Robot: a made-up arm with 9 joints. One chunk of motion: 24 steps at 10 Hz.
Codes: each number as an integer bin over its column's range. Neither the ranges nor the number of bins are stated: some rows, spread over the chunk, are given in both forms.
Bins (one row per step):
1: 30 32 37 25 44 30 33 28 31
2: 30 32 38 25 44 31 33 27 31
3: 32 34 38 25 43 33 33 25 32
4: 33 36 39 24 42 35 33 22 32
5: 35 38 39 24 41 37 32 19 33
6: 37 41 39 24 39 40 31 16 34
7: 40 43 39 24 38 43 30 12 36
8: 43 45 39 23 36 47 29 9 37
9: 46 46 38 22 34 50 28 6 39
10: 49 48 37 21 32 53 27 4 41
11: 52 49 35 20 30 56 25 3 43
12: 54 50 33 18 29 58 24 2 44
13: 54 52 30 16 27 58 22 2 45
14: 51 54 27 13 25 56 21 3 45
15: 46 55 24 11 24 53 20 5 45
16: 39 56 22 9 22 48 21 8 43
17: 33 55 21 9 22 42 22 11 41
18: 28 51 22 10 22 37 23 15 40
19: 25 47 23 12 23 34 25 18 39
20: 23 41 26 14 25 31 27 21 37
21: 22 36 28 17 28 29 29 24 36
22: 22 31 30 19 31 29 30 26 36
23: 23 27 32 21 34 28 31 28 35
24: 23 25 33 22 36 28 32 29 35
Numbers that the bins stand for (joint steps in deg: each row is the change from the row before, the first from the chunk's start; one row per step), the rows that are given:
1: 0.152 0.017 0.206 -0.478 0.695 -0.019 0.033 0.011 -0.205
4: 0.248 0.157 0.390 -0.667 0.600 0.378 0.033 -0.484 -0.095
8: 0.565 0.471 0.390 -0.856 0.314 1.330 -1.122 -1.557 0.452
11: 0.851 0.611 0.022 -1.422 0.029 2.044 -2.278 -2.052 1.110
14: 0.819 0.786 -0.714 -2.744 -0.210 2.044 -3.433 -2.052 1.329
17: 0.248 0.821 -1.267 -3.500 -0.352 0.933 -3.144 -1.392 0.890
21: -0.102 0.157 -0.622 -1.989 -0.067 -0.098 -1.122 -0.319 0.343
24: -0.070 -0.227 -0.162 -1.044 0.314 -0.178 -0.256 0.094 0.233
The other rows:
2: 0.152 0.017 0.298 -0.478 0.695 0.060 0.033 -0.071 -0.205
3: 0.216 0.087 0.298 -0.478 0.648 0.219 0.033 -0.237 -0.095
5: 0.311 0.227 0.390 -0.667 0.552 0.537 -0.256 -0.732 0.014
6: 0.375 0.332 0.390 -0.667 0.457 0.775 -0.544 -0.979 0.124
7: 0.470 0.402 0.390 -0.667 0.410 1.013 -0.833 -1.310 0.343
9: 0.660 0.506 0.298 -1.044 0.219 1.568 -1.411 -1.805 0.671
10: 0.756 0.576 0.206 -1.233 0.124 1.806 -1.700 -1.970 0.890
12: 0.914 0.646 -0.162 -1.800 -0.019 2.203 -2.567 -2.135 1.219
13: 0.914 0.716 -0.438 -2.178 -0.114 2.203 -3.144 -2.135 1.329
15: 0.660 0.821 -0.990 -3.122 -0.257 1.806 -3.722 -1.887 1.329
16: 0.438 0.856 -1.175 -3.500 -0.352 1.410 -3.433 -1.640 1.110
18: 0.089 0.681 -1.175 -3.311 -0.352 0.537 -2.856 -1.062 0.781
19: -0.006 0.541 -1.083 -2.933 -0.305 0.298 -2.278 -0.814 0.671
20: -0.070 0.332 -0.806 -2.556 -0.210 0.060 -1.700 -0.567 0.452
22: -0.102 -0.017 -0.438 -1.611 0.076 -0.098 -0.833 -0.154 0.343
23: -0.070 -0.157 -0.254 -1.233 0.219 -0.178 -0.544 0.011 0.233

